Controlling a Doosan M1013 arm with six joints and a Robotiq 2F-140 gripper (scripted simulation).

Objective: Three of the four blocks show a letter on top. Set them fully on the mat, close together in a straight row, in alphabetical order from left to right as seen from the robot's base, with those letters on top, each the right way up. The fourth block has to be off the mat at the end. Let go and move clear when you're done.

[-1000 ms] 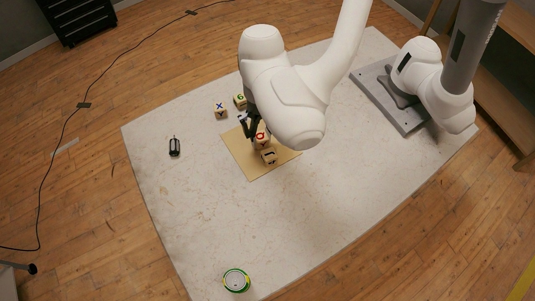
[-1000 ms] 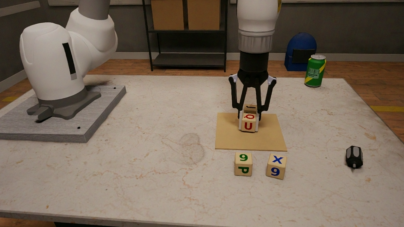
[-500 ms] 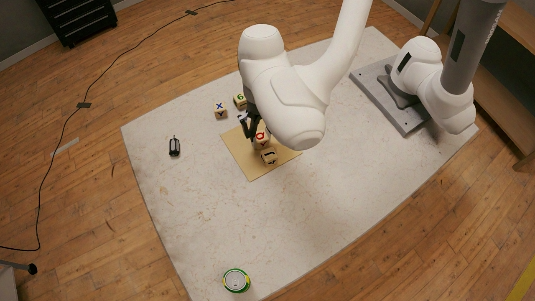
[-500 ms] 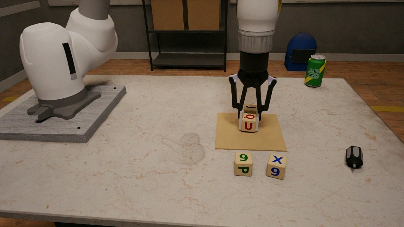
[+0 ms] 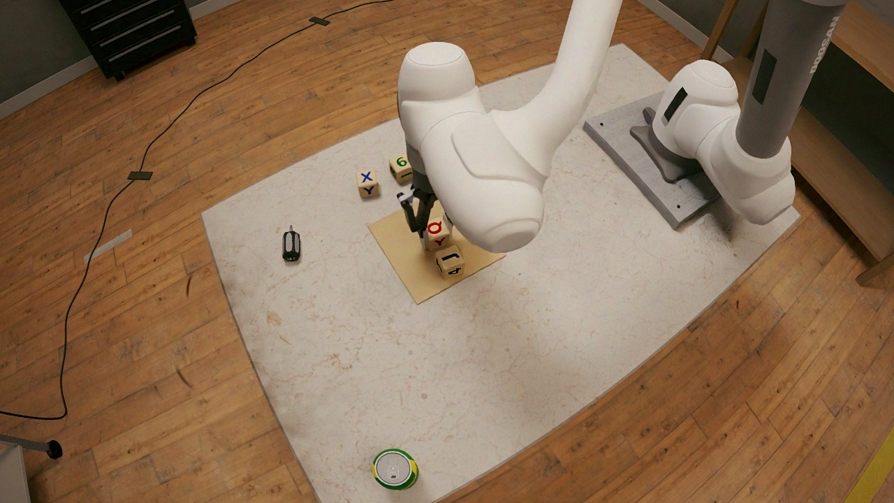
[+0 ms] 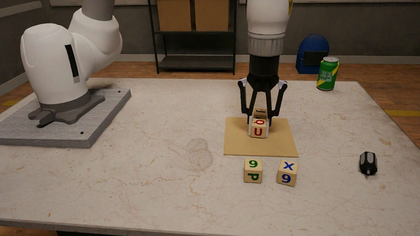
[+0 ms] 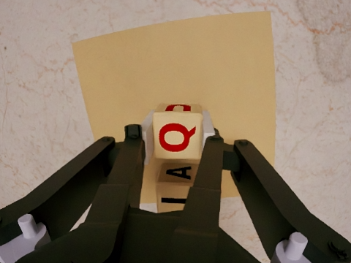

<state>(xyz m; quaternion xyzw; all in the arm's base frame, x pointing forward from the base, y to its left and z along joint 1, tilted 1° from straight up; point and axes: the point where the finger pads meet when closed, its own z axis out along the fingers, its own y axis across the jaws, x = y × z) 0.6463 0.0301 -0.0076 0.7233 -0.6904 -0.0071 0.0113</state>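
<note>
My gripper is now 4 cm above the tan mat. From my hand the other things lie so: black tool: 28 cm ahead, 9 cm to the right, 2 cm below; then green can: 22 cm ahead, 40 cm to the left, 2 cm above.
</note>
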